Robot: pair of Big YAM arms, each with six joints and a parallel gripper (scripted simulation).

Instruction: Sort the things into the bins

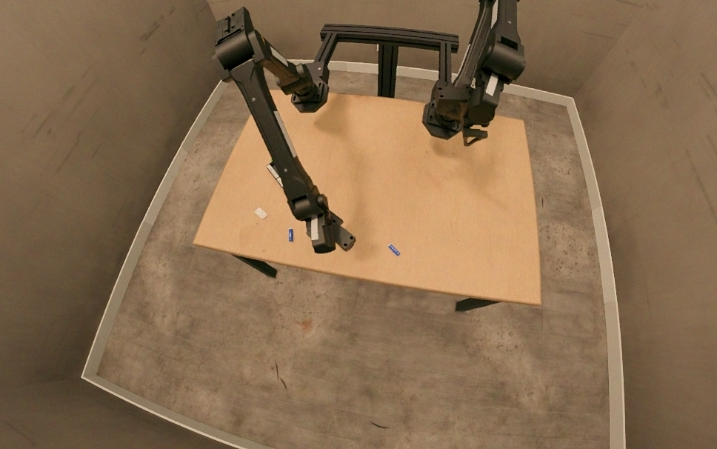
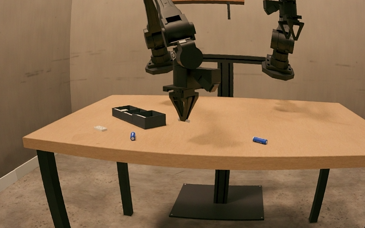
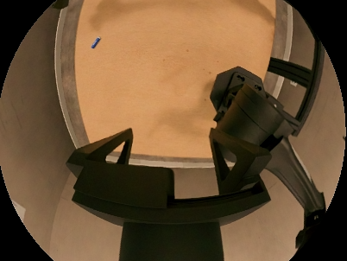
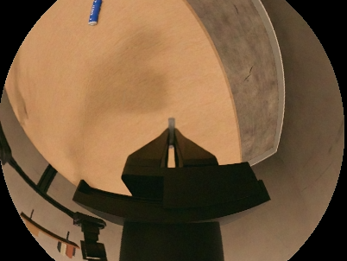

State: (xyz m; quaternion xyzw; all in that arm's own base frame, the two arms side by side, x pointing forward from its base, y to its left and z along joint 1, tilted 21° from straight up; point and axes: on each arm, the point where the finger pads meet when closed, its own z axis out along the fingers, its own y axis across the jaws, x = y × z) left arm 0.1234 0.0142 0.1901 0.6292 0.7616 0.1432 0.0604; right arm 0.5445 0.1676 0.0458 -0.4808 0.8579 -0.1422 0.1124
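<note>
Now: right hand right at the white bolt. From my right hand the other things lie so: eraser (30 cm to the right, 25 cm behind, 5 cm below); black bin tray (23 cm to the right, 19 cm behind, 5 cm below); flat white block (30 cm to the right, 6 cm below, 4 cm behind).
</note>
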